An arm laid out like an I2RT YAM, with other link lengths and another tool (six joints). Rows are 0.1 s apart.
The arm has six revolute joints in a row. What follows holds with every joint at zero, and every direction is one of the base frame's. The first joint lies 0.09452 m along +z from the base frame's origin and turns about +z. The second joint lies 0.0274 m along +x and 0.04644 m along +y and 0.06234 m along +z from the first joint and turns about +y. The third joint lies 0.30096 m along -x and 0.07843 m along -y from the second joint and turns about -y. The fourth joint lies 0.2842 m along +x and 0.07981 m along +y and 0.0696 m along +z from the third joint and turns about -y. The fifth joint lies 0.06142 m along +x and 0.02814 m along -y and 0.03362 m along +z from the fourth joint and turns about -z. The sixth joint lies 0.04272 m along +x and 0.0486 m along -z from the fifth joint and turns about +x. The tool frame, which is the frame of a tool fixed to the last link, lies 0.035 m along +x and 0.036 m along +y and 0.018 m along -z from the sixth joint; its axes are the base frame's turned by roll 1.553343, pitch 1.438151 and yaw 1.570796 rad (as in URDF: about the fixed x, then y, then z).
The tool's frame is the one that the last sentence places.
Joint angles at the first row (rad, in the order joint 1, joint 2, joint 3, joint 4, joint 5, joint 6):
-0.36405, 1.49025, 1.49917, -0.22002, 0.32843, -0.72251
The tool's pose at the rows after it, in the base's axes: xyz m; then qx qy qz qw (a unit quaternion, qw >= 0):
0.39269 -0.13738 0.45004 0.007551 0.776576 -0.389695 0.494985
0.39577 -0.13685 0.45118 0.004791 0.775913 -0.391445 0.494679
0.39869 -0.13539 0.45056 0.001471 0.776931 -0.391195 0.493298
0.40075 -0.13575 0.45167 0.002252 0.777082 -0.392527 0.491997
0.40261 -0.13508 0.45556 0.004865 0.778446 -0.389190 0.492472
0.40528 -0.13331 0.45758 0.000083 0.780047 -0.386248 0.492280
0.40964 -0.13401 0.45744 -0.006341 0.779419 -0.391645 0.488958
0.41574 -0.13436 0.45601 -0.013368 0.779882 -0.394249 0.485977
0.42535 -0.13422 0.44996 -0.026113 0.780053 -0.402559 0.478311
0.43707 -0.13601 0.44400 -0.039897 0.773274 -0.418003 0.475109
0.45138 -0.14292 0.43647 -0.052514 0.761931 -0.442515 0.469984
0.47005 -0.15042 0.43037 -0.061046 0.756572 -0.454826 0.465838
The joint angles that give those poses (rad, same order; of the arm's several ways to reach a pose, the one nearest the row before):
-0.35820, 1.50155, 1.51368, -0.22030, 0.32588, -0.72518
-0.35320, 1.51121, 1.52599, -0.22084, 0.32981, -0.73109
-0.34670, 1.51983, 1.53361, -0.22335, 0.33275, -0.73468
-0.34474, 1.52818, 1.54584, -0.22814, 0.33846, -0.73516
-0.34244, 1.53800, 1.57077, -0.24809, 0.33924, -0.72543
-0.33712, 1.54828, 1.59026, -0.26228, 0.33465, -0.72738
-0.33277, 1.56323, 1.60432, -0.25955, 0.34061, -0.74499
-0.32742, 1.58322, 1.62062, -0.25769, 0.34284, -0.75910
-0.31550, 1.61158, 1.63027, -0.24124, 0.35568, -0.78990
-0.30532, 1.64186, 1.63357, -0.19382, 0.37040, -0.83416
-0.30220, 1.68226, 1.63749, -0.12254, 0.39131, -0.89436
-0.30178, 1.74475, 1.68177, -0.08867, 0.39857, -0.92904

